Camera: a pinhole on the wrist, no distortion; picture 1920 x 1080 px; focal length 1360.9 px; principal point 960.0 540.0 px. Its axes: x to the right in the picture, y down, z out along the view. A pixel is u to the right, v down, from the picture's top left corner.
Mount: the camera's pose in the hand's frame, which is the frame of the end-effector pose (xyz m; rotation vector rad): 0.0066 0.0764 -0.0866 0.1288 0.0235 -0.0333
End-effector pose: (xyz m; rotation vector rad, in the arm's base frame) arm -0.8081 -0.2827 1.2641 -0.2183 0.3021 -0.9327
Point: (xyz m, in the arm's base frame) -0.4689 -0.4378 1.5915
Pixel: 1617 702
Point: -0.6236 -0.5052 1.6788
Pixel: 1462 246
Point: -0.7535 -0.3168 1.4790
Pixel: 1017 192
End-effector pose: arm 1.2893 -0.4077 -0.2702 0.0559 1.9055 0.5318
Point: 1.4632 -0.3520 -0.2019
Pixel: 258 488
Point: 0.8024 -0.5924 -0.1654
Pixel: behind the camera
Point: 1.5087 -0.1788 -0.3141
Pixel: 954 969
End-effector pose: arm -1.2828 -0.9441 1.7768 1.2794 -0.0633 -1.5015
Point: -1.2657 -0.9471 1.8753
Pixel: 144 671
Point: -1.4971 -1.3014 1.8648
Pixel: 1366 658
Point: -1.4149 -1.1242 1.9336
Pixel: 909 732
